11 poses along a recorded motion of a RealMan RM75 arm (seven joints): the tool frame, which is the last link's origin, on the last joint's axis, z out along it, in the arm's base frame.
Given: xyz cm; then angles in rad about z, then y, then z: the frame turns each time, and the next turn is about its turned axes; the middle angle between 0 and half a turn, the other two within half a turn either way.
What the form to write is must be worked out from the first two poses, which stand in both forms.
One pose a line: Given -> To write
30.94, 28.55, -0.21, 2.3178, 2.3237, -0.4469 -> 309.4, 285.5, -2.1, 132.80, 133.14, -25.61
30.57, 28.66, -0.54, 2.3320, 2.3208, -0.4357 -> 305.7, 286.6, -5.4, 133.61, 132.97, -24.96
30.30, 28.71, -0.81, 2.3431, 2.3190, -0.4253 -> 303.0, 287.1, -8.1, 134.25, 132.87, -24.37
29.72, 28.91, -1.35, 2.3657, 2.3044, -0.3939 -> 297.2, 289.1, -13.5, 135.54, 132.03, -22.57
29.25, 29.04, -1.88, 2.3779, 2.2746, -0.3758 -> 292.5, 290.4, -18.8, 136.24, 130.32, -21.53
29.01, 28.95, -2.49, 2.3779, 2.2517, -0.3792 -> 290.1, 289.5, -24.9, 136.24, 129.01, -21.73
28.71, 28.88, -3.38, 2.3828, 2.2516, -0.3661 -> 287.1, 288.8, -33.8, 136.52, 129.01, -20.98
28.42, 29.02, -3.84, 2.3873, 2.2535, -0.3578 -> 284.2, 290.2, -38.4, 136.78, 129.12, -20.50
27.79, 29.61, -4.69, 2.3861, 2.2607, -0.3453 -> 277.9, 296.1, -46.9, 136.71, 129.53, -19.78
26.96, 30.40, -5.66, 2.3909, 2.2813, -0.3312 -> 269.6, 304.0, -56.6, 136.99, 130.71, -18.98
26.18, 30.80, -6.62, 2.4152, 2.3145, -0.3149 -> 261.8, 308.0, -66.2, 138.38, 132.61, -18.04
